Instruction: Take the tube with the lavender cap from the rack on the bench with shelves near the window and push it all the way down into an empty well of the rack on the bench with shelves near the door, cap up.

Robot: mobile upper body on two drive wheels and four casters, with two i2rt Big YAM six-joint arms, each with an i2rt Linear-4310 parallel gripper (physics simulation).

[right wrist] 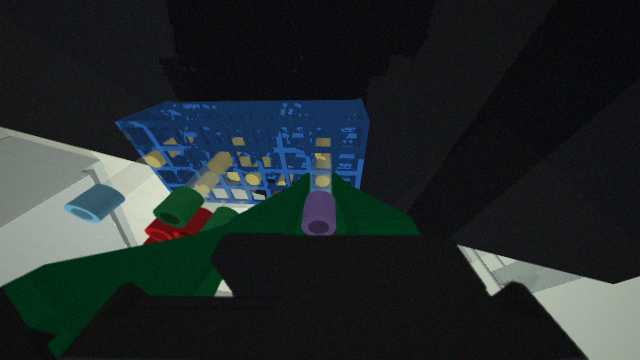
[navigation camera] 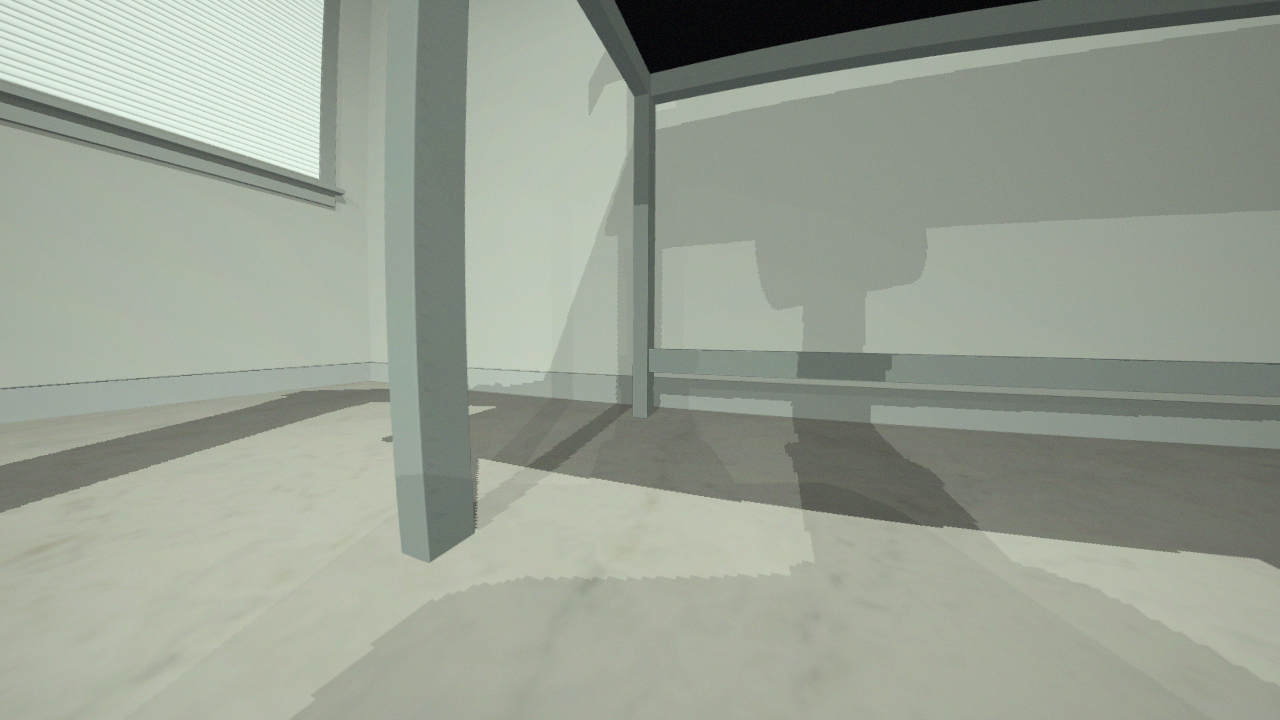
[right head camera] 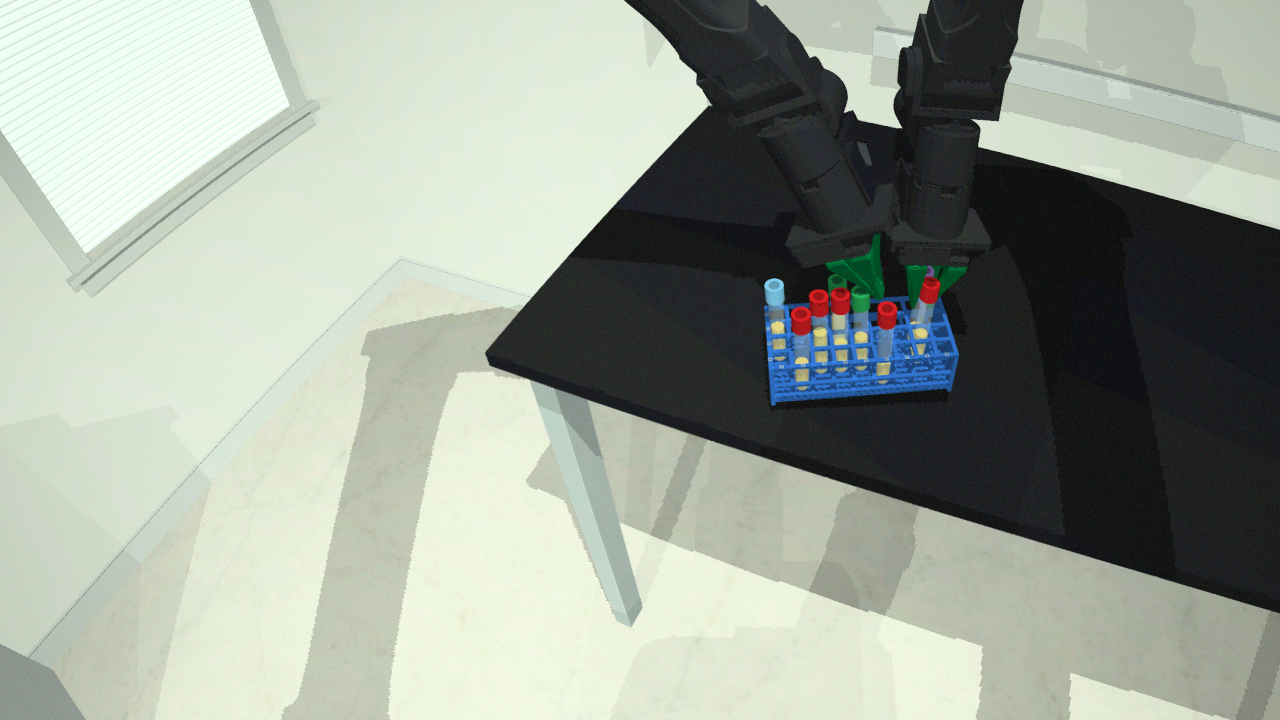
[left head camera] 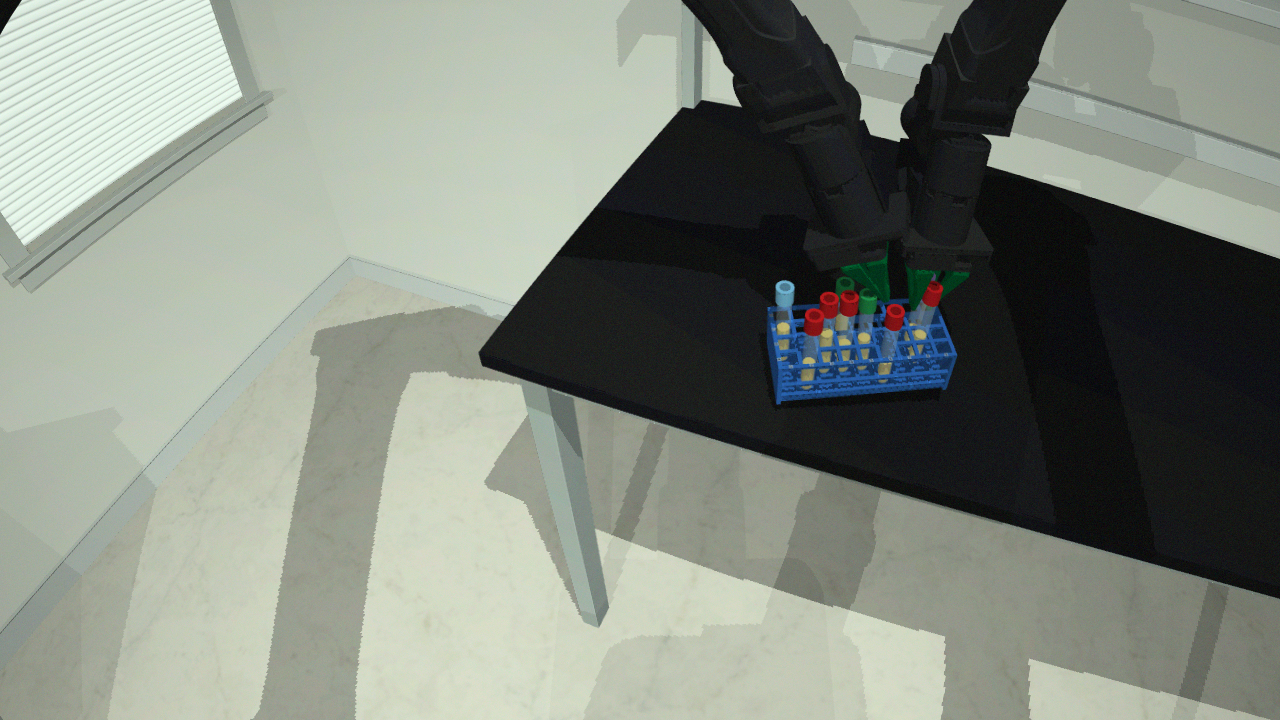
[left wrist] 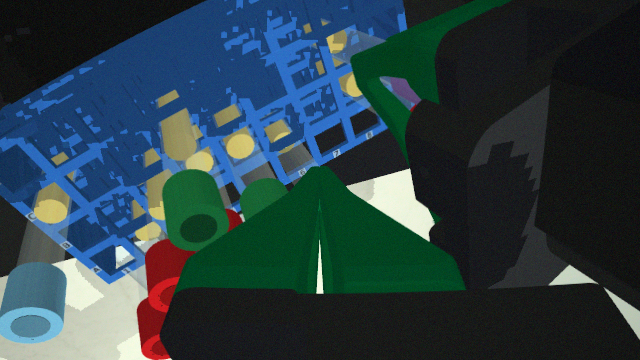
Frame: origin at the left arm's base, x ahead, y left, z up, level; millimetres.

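Seen in the pictures: left gripper, fingertip midpoint: (right wrist: pixel 249 225) (right head camera: pixel 880 295) (left head camera: pixel 886 298) (left wrist: pixel 319 181); right gripper, fingertip midpoint: (right wrist: pixel 320 179) (right head camera: pixel 920 304) (left head camera: pixel 919 307) (left wrist: pixel 373 61).
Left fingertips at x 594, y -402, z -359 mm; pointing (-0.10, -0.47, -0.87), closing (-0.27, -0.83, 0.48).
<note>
Pixels of each thing's middle, then the offset from my left fingertips to it. "*": a spot on its surface instead. Level surfaces: height alone.
- blue rack at the middle of its body: (left wrist: pixel 219 105) (right head camera: pixel 859 348) (right wrist: pixel 261 154) (left head camera: pixel 859 348) dx +9, dy +12, dz -82 mm
- black bench at its surface level: dz -137 mm
- tube with the lavender cap, body centre: (left wrist: pixel 358 49) (right wrist: pixel 321 168) (right head camera: pixel 918 311) (left head camera: pixel 916 313) dx +21, dy -50, dz -39 mm
- light blue-capped tube at the middle of its body: (left wrist: pixel 49 215) (right head camera: pixel 777 324) (left head camera: pixel 783 324) (right wrist: pixel 150 163) dx +15, dy +101, dz -54 mm
- window at a spot on its surface: (left head camera: pixel 107 107) * dx +808, dy +1630, dz -19 mm
A blue rack (left head camera: pixel 859 391) (right head camera: pixel 859 394) (left wrist: pixel 120 75) (right wrist: pixel 265 112) stands on the black bench (left head camera: pixel 626 331) (right head camera: pixel 626 331). The tube with the lavender cap (right head camera: pixel 929 271) (left wrist: pixel 400 90) (right wrist: pixel 319 212) is upright, cap up, at the rack's right end, behind a red-capped tube. Its lower part lines up with the rack; how deep it sits is unclear. My right gripper (left head camera: pixel 916 300) (right head camera: pixel 914 298) (right wrist: pixel 320 179) is shut on this tube below its cap. My left gripper (left head camera: pixel 886 295) (right head camera: pixel 879 294) (left wrist: pixel 319 181) is shut and empty, close left of the right gripper, above the rack's back edge.
A light blue-capped tube (left head camera: pixel 785 293) (right head camera: pixel 774 291) (left wrist: pixel 32 302) (right wrist: pixel 94 203) stands at the rack's left end. Several red-capped and two green-capped tubes stand between it and my grippers. A window (left head camera: pixel 107 107) is at the left. A bench leg (left head camera: pixel 568 510) (navigation camera: pixel 434 295) stands at the near left corner.
</note>
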